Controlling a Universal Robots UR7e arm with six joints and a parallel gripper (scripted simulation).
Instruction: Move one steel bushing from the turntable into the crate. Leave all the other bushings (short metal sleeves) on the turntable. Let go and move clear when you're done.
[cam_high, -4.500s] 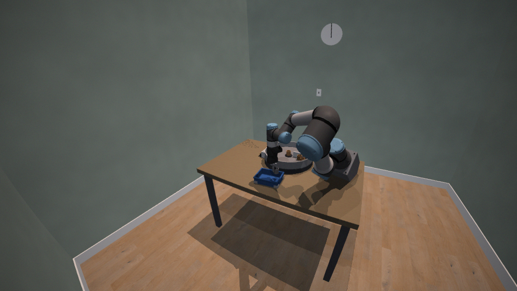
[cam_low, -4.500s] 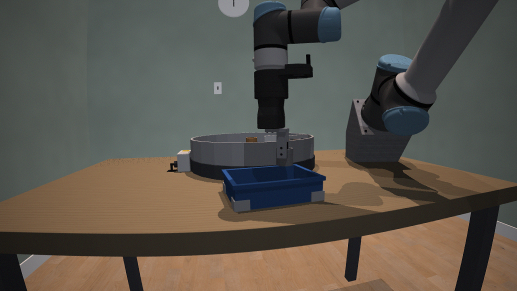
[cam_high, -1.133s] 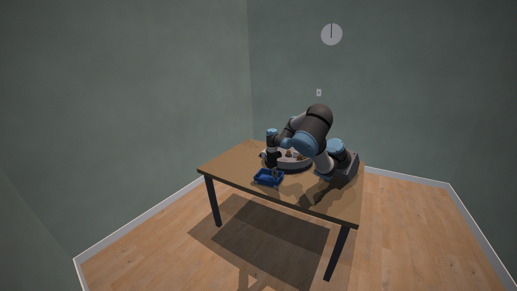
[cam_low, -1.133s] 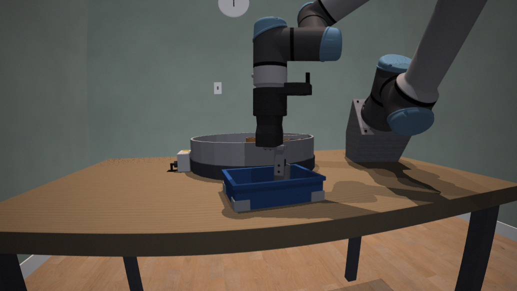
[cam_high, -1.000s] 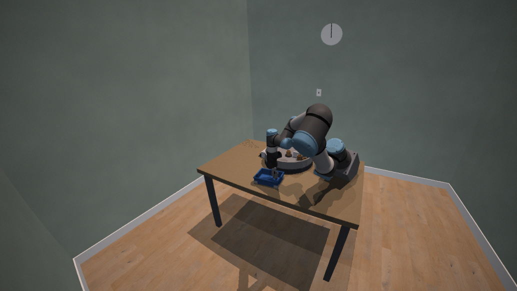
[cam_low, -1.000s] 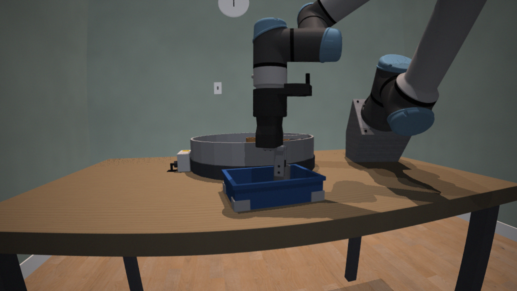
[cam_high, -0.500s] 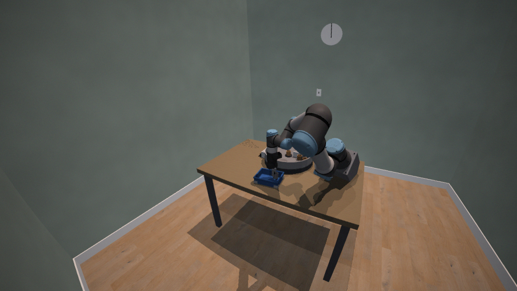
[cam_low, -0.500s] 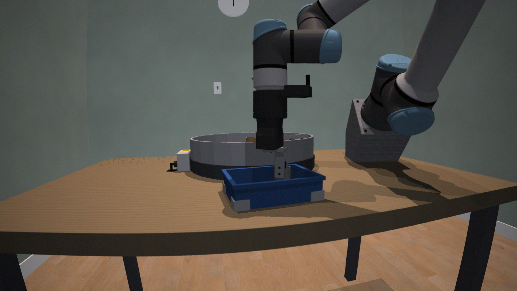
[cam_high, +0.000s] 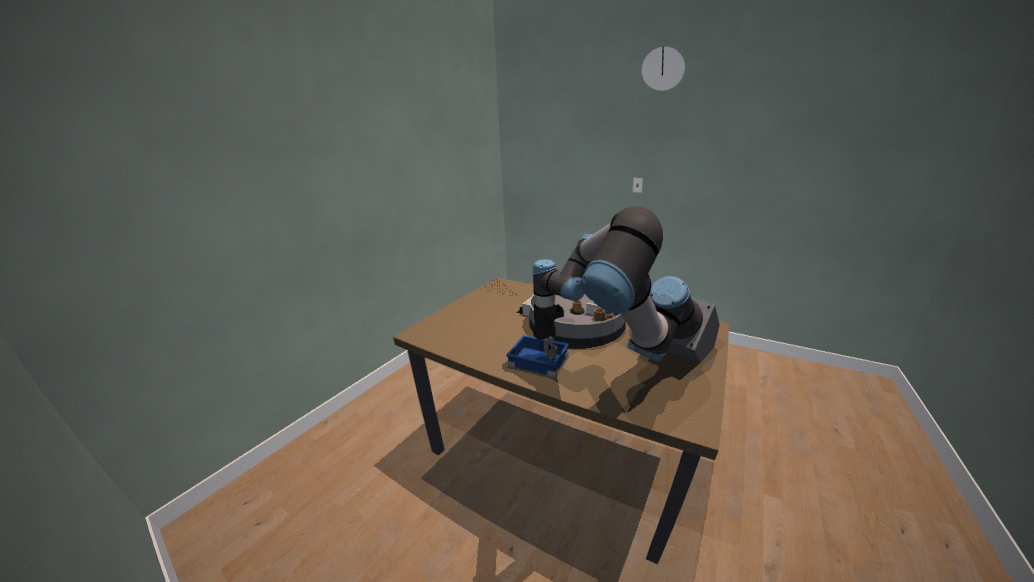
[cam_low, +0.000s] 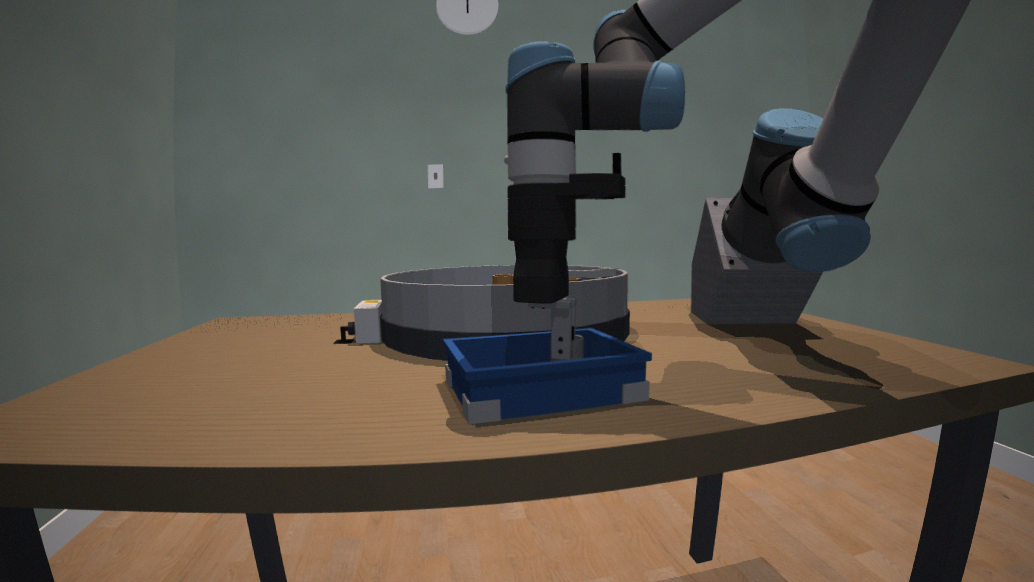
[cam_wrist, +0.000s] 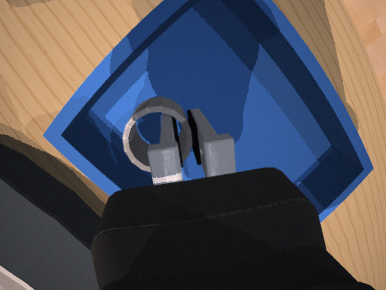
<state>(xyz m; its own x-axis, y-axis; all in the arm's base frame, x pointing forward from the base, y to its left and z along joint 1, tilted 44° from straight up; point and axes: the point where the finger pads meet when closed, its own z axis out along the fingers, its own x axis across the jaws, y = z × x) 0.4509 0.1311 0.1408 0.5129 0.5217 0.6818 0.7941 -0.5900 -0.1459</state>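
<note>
My hand is 30 mm short of the blue crate, 20 mm to the right of it and 20 mm above it. Also, from my hand: grey round turntable (330 mm to the right).
</note>
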